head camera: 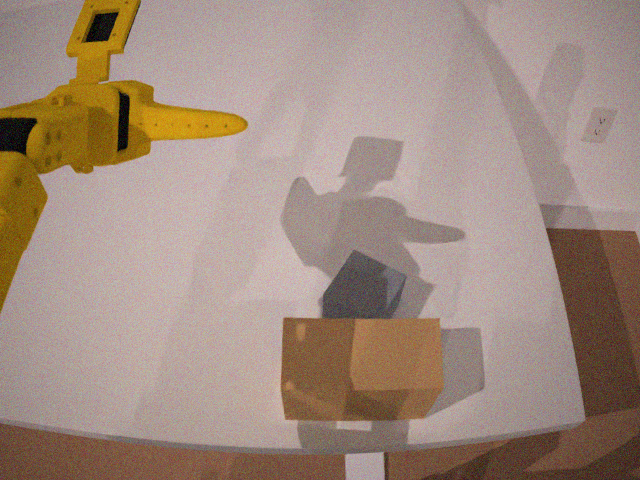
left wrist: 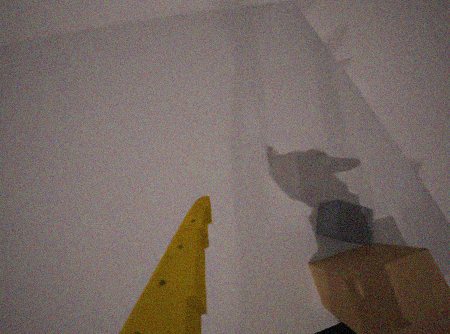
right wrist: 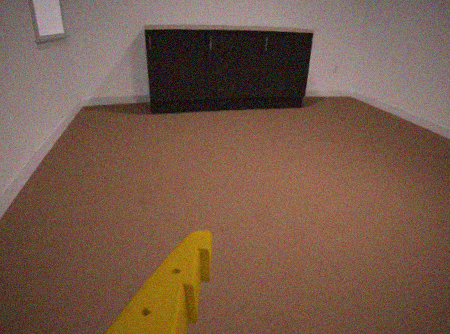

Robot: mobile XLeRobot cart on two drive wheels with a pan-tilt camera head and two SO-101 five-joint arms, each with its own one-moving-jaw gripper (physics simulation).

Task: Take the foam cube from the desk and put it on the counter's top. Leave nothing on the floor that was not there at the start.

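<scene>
The foam cube, a dark blue-grey block (head camera: pixel 356 289) (left wrist: pixel 342 221), rests on the white desk (head camera: pixel 155 310) (left wrist: pixel 100 150), right behind a brown box that hides its lower front in the head view. My left gripper (head camera: pixel 245 124) (left wrist: pixel 207 200) is open, with one notched jaw in its wrist view. It hangs over the desk, up and left of the cube in the head view, apart from it. My right gripper (right wrist: pixel 206 235) is open, with one notched jaw showing, far from the counter (right wrist: pixel 227 70), a dark cabinet with a pale top, at the back of its view.
The brown box (head camera: pixel 398 353) (left wrist: pixel 360 285) stands near the desk's front edge. The arm's shadow falls around the cube. A wall with an outlet (head camera: pixel 599 125) is beyond the desk at the right. Brown floor (right wrist: pixel 250 185) lies before the counter. A window (right wrist: pixel 49 17) shows at upper left.
</scene>
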